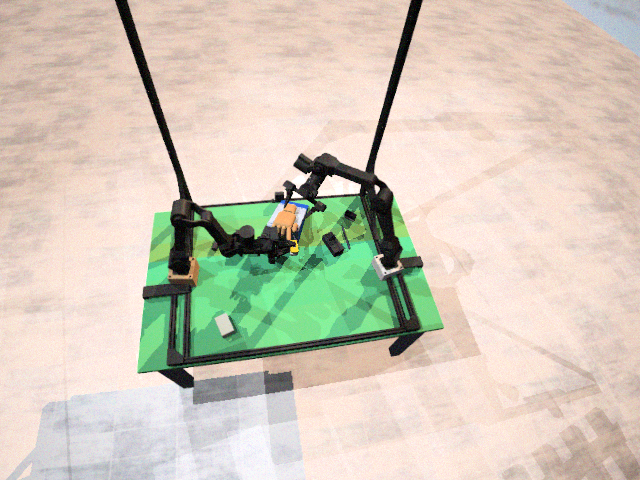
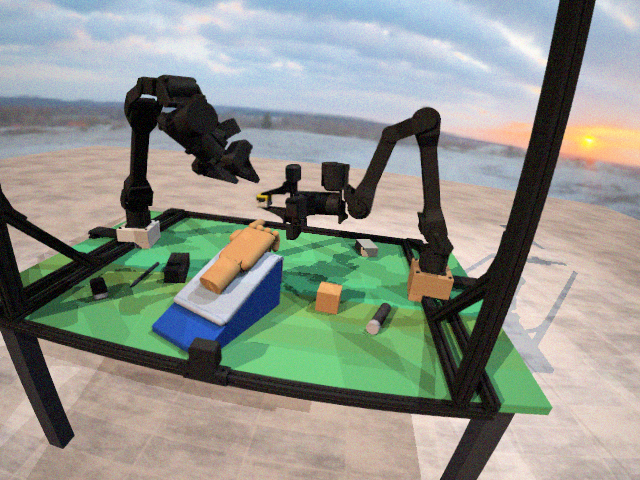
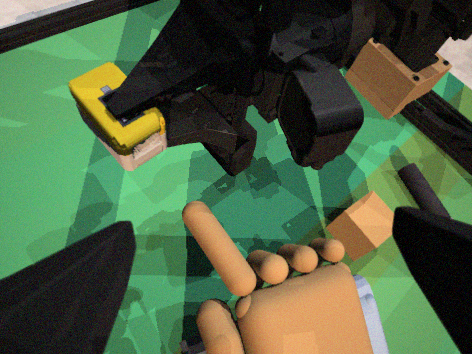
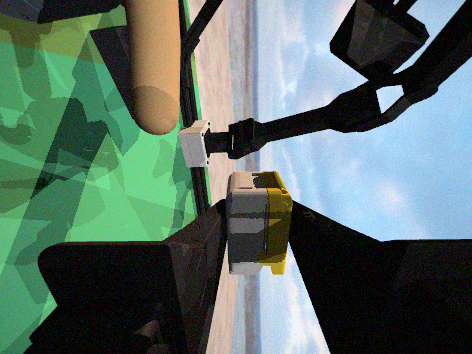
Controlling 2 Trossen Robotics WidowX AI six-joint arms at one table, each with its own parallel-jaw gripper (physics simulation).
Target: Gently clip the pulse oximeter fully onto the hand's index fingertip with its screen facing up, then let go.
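Pixels of known places: left gripper, fingertip midpoint: (image 1: 293, 214) (image 2: 247, 182) (image 3: 264, 227); right gripper, fingertip midpoint: (image 1: 295, 246) (image 2: 261, 200) (image 3: 117, 131) (image 4: 255, 205); left arm's base, origin of the base link: (image 1: 388, 262) (image 2: 138, 224) (image 4: 208, 142); right arm's base, origin of the base link: (image 1: 181, 267) (image 2: 432, 268) (image 3: 411, 52).
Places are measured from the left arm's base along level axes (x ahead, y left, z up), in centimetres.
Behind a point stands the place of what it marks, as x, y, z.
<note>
The tan hand (image 1: 285, 218) @(37.4, -30.7, 9.1) (image 2: 242, 253) @(37.1, -34.6, 7.7) (image 3: 300, 310) @(38.7, -28.0, 10.3) rests palm-down on the sloped support. Its index finger (image 3: 217, 247) (image 4: 155, 65) sticks out, bare. My right gripper (image 1: 290, 246) @(39.3, -13.5, 13.4) (image 2: 263, 201) @(39.3, -13.5, 13.4) (image 3: 117, 131) @(39.3, -13.5, 13.4) (image 4: 255, 205) @(39.3, -13.5, 13.4) is shut on the yellow and white pulse oximeter (image 1: 294, 246) @(40.0, -12.5, 15.0) (image 2: 263, 199) @(39.8, -13.0, 13.6) (image 3: 117, 135) @(38.4, -14.7, 15.0) (image 4: 257, 225) @(41.4, -14.3, 13.5), in the air beyond the index fingertip and apart from it. The oximeter's yellow side faces up; a fingertip covers much of that face, so the screen is mostly hidden. My left gripper (image 1: 299, 205) @(36.7, -23.6, 20.1) (image 2: 246, 180) @(36.7, -23.6, 20.1) (image 3: 264, 227) @(36.7, -23.6, 20.1) is open and empty above the hand.
A blue wedge (image 2: 253, 302) @(39.9, -40.0, -0.5) with a pale pad carries the hand. A black box (image 1: 333, 243) @(18.4, -18.5, -2.5) (image 2: 176, 267) @(19.1, -22.7, -2.5), a pen (image 2: 144, 274) @(10.4, -22.4, -5.2) and a small black item (image 2: 98, 287) @(4.5, -34.1, -2.7) lie to one side. An orange cube (image 2: 328, 298) @(55.9, -34.8, -2.1) (image 3: 362, 225) @(54.6, -31.7, -0.9), dark cylinder (image 2: 378, 318) @(66.0, -40.5, -3.3) and white block (image 1: 224, 325) @(73.6, 2.3, -2.9) lie elsewhere.
</note>
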